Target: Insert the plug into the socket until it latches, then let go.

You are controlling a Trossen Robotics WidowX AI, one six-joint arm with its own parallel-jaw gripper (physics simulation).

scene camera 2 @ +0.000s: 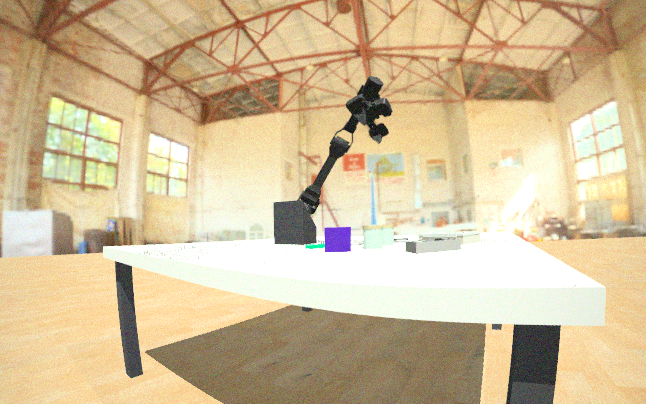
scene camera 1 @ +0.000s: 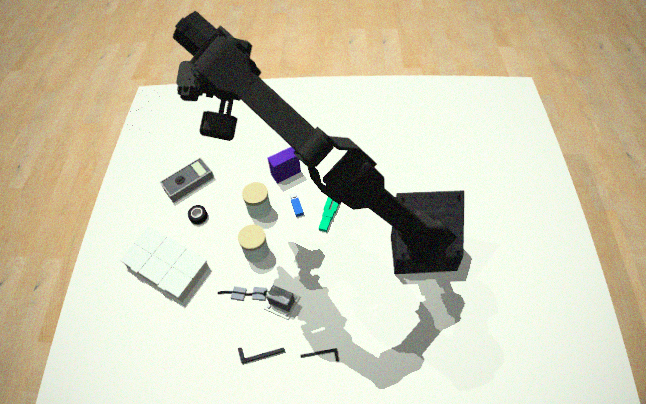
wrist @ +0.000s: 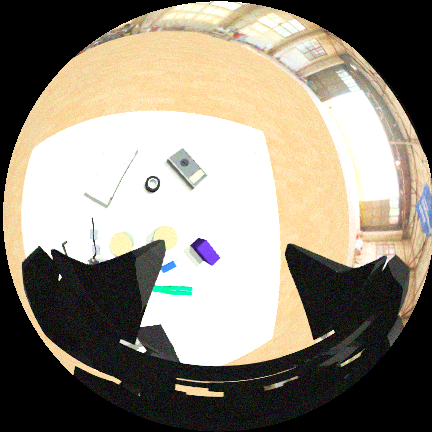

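Where they show: gripper, between the fingertips: (scene camera 2: 372, 133) (scene camera 1: 223, 102) (wrist: 227, 248); arm's base, origin of its link: (scene camera 2: 298, 217) (scene camera 1: 425, 232) (wrist: 156, 354).
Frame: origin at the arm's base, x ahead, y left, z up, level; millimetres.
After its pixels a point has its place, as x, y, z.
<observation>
A dark grey boxy part (scene camera 1: 281, 298) {310, 107, -66}, which looks like the socket and plug area, sits on a thin, pale base at the lower middle of the table in scene camera 1. A black cable with two light grey blocks (scene camera 1: 238, 293) {413, 76, -105} (wrist: 94, 233) {413, 67, -105} runs left from it. Plug and socket are too small to tell apart, and whether they are joined does not show. In the wrist view my left finger covers part of this area. My gripper (wrist: 227, 248) {397, -168, 242} is open and empty, high above the table and far from the cable.
Two yellow-topped cans (scene camera 1: 255, 194) {377, -151, -40} (scene camera 1: 252, 238) {376, -29, -40}, a purple box (scene camera 1: 284, 165) {312, -250, -56} (scene camera 2: 338, 239) {325, -284, -76} (wrist: 205, 251) {321, -259, -42}, a blue stick (scene camera 1: 297, 206) {281, -152, -99}, a green tool (scene camera 1: 328, 215) {206, -121, -98}, a grey meter (scene camera 1: 187, 180) {573, -240, -85}, a black ring (scene camera 1: 190, 215) {550, -134, -92}, a pale tiled block (scene camera 1: 166, 262) {585, 8, -75} and two hex keys (scene camera 1: 263, 355) {350, 221, -103} (scene camera 1: 320, 353) {231, 219, -105} lie around.
</observation>
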